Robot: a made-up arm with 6 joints.
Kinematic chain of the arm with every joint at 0, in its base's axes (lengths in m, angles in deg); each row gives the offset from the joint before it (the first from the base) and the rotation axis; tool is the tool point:
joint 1: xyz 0 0 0.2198 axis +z
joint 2: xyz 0 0.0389 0 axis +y
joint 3: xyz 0 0 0.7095 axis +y
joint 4: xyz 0 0 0.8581 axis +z
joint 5: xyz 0 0 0 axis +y
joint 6: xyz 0 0 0.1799 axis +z
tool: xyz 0 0 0
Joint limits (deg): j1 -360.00..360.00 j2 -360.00..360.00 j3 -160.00..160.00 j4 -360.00..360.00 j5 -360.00..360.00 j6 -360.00..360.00
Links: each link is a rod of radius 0.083 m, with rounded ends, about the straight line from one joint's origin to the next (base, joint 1, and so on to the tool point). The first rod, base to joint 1, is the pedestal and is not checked.
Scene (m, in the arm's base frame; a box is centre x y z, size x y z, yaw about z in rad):
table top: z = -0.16
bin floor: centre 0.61 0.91 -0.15 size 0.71 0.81 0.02 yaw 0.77
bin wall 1: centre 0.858 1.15 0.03 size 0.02 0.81 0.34 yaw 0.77
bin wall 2: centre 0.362 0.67 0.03 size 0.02 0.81 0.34 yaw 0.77
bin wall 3: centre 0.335 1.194 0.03 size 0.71 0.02 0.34 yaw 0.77
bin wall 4: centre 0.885 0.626 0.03 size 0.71 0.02 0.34 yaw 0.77
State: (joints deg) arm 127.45 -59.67 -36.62 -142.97 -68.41 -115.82
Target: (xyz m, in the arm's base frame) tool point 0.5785 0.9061 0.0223
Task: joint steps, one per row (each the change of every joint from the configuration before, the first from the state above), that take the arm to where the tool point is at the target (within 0.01 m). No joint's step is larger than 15 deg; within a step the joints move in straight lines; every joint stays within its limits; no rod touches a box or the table.
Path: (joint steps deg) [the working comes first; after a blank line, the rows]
Joints at the target: 52.62 44.32 85.79 -163.02 -78.36 -115.82
Straight joint move there: clear.

1: -8.31 11.55 13.60 -2.23 -1.11 0.00
2: -8.32 11.56 13.60 -2.23 -1.10 0.00
3: -8.31 11.55 13.60 -2.22 -1.11 0.00
4: -8.32 11.56 13.60 -2.23 -1.10 0.00
5: -8.31 11.55 13.60 -2.23 -1.11 0.00
6: -8.32 11.56 13.60 -2.23 -1.10 0.00
7: -8.31 11.55 13.60 -2.22 -1.11 0.00
8: -8.31 11.56 13.60 -2.23 -1.11 0.00
9: -8.32 11.55 13.61 -2.23 -1.10 0.00

